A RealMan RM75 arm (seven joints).
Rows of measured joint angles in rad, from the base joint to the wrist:
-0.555 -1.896 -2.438 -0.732 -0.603 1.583 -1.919
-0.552 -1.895 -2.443 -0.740 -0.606 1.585 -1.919
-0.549 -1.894 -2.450 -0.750 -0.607 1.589 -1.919
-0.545 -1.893 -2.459 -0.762 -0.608 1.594 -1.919
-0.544 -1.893 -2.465 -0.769 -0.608 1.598 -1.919
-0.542 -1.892 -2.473 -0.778 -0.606 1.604 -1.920
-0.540 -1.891 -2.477 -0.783 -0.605 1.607 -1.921
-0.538 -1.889 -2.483 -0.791 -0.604 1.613 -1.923
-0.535 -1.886 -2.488 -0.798 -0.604 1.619 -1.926
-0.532 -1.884 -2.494 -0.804 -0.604 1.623 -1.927
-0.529 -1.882 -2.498 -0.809 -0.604 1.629 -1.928
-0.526 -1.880 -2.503 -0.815 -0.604 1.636 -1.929
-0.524 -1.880 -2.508 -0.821 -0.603 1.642 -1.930
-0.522 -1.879 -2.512 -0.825 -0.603 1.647 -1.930
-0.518 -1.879 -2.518 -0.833 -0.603 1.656 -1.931
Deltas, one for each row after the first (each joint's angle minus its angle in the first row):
0.003 0.001 -0.005 -0.008 -0.003 0.002 0.000
0.006 0.002 -0.012 -0.018 -0.004 0.006 0.000
0.010 0.003 -0.021 -0.030 -0.005 0.011 0.000
0.011 0.003 -0.027 -0.037 -0.005 0.015 0.000
0.013 0.004 -0.035 -0.046 -0.003 0.021 -0.001
0.015 0.005 -0.039 -0.051 -0.002 0.024 -0.002
0.017 0.007 -0.045 -0.059 -0.001 0.030 -0.004
0.020 0.010 -0.050 -0.066 -0.001 0.036 -0.007
0.023 0.012 -0.056 -0.072 -0.001 0.040 -0.008
0.026 0.014 -0.060 -0.077 -0.001 0.046 -0.009
0.029 0.016 -0.065 -0.083 -0.001 0.053 -0.010
0.031 0.016 -0.070 -0.089 0.000 0.059 -0.011
0.033 0.017 -0.074 -0.093 0.000 0.064 -0.011
0.037 0.017 -0.080 -0.101 0.000 0.073 -0.012

